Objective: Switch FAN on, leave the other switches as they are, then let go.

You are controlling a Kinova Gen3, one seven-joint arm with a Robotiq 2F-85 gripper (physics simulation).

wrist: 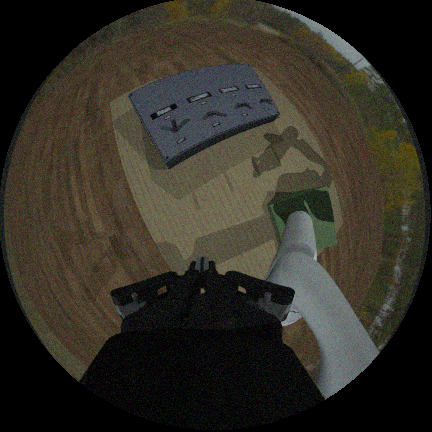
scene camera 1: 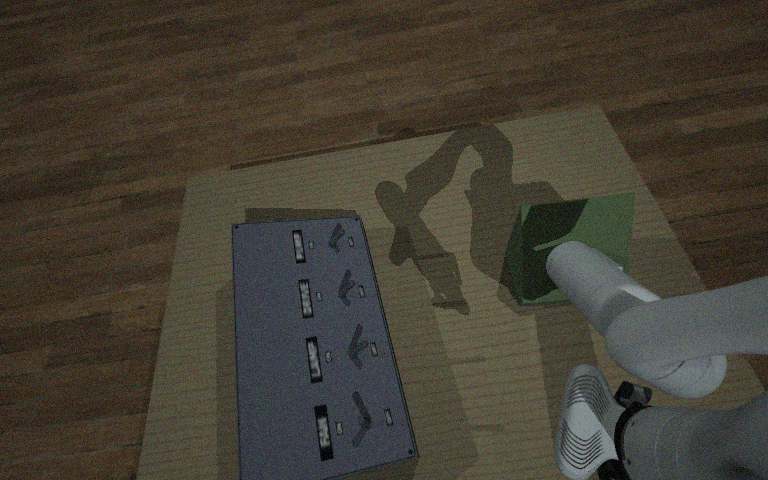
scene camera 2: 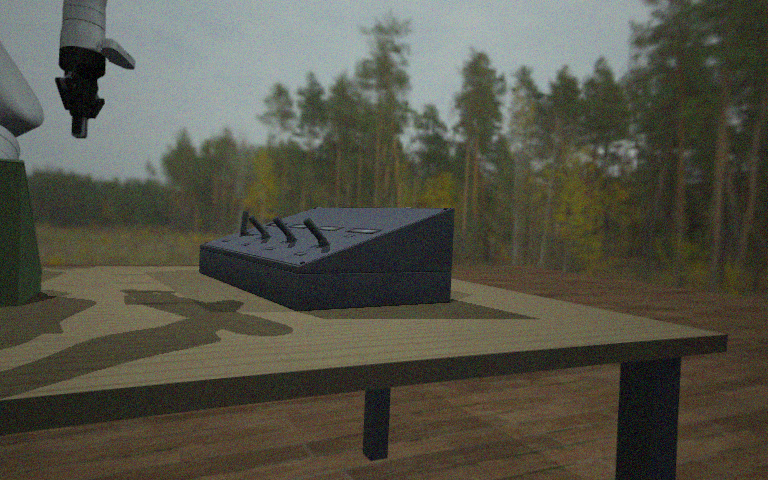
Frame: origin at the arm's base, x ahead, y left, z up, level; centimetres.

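Seen in the pictures: gripper, fingertip midpoint: (wrist: 202,263) (scene camera 2: 79,137); arm's base, link origin: (wrist: 298,223) (scene camera 1: 570,263).
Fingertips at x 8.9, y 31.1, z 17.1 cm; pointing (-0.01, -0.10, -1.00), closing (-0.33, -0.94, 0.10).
Offsets run from my fingertips to a thing's top centre. "pt": to the spot under its first point. Level surfaces: height alone.
A blue-grey sloped switch panel (scene camera 1: 266,362) (scene camera 2: 379,288) (wrist: 190,82) stands on the table. The blurred FAN plate @(pt dx +37.0, dy -1.8, dz -14.8 cm) (scene camera 1: 323,433) (wrist: 164,111) is at the bottom end in scene camera 1. The FAN lever @(dx +30.2, dy -3.6, dz -12.3 cm) (scene camera 1: 365,418) (scene camera 2: 244,224) (wrist: 174,126) is farthest in scene camera 2. It stands near upright, tilted to the ON side by its plate. The other levers, such as the nearest one @(pt dx +37.1, dy -39.5, dz -15.3 cm) (scene camera 2: 316,232), lean toward the low OFF edge. My gripper (scene camera 2: 79,135) (wrist: 202,263) is shut and empty, high up and well away from the panel. Its fingertips do not show in scene camera 1.
A green block-like pedestal (scene camera 1: 611,226) (scene camera 2: 16,237) (wrist: 327,232) stands under the arm's base at the table's other side. The wooden table top @(dz -25.7 cm) (scene camera 1: 209,198) (scene camera 2: 509,333) (wrist: 165,200) carries the panel and shows the arm's shadows. The levers stick up from the panel's low half.
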